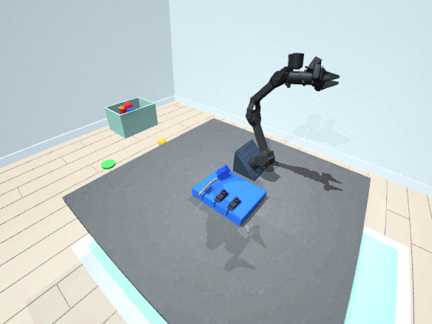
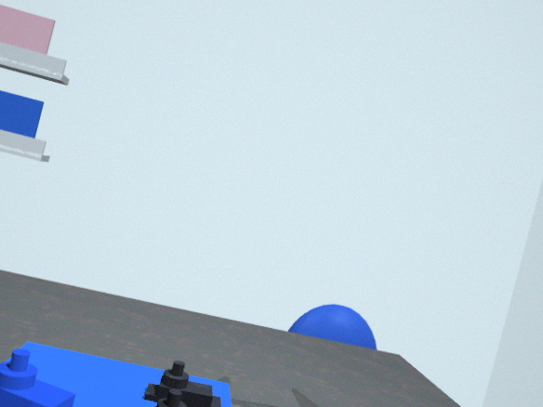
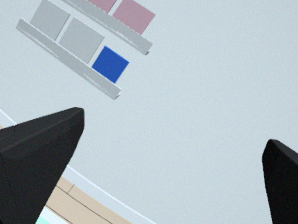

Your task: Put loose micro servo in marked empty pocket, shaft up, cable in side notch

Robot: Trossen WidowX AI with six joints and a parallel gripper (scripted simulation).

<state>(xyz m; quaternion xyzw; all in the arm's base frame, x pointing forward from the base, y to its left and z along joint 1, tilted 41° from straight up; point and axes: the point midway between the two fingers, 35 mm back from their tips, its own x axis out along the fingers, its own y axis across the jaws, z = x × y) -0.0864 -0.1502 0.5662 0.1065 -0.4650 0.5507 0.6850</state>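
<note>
Now: the blue deck 570 mm below my gripper tip, 290 mm to the right of it and 270 mm ahead of it.
</note>
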